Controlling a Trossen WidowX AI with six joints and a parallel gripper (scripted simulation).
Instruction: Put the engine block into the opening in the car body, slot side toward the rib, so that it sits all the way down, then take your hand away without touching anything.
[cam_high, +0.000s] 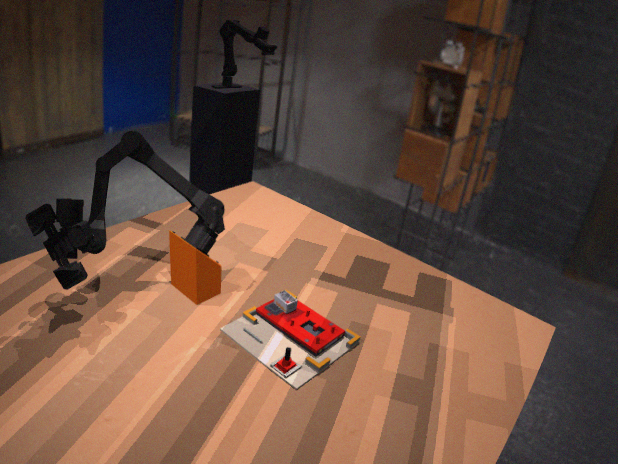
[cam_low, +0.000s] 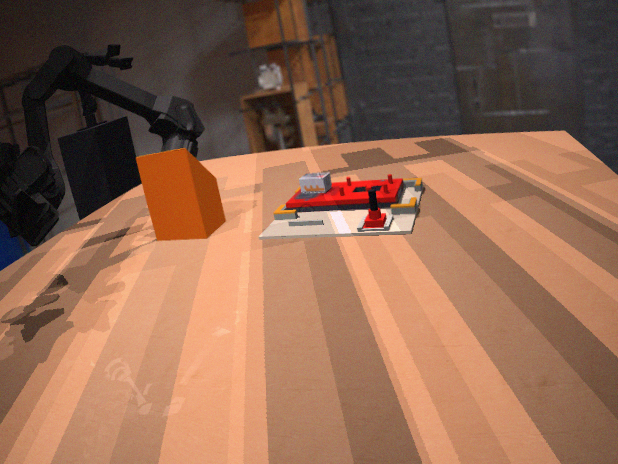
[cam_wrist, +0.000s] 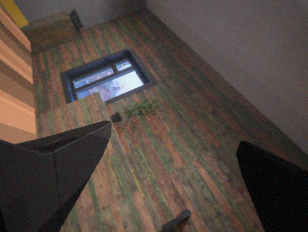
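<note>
Now: the grey engine block 49 cm to the left of my gripper tip, 26 cm ahead of it and 21 cm below it.
</note>
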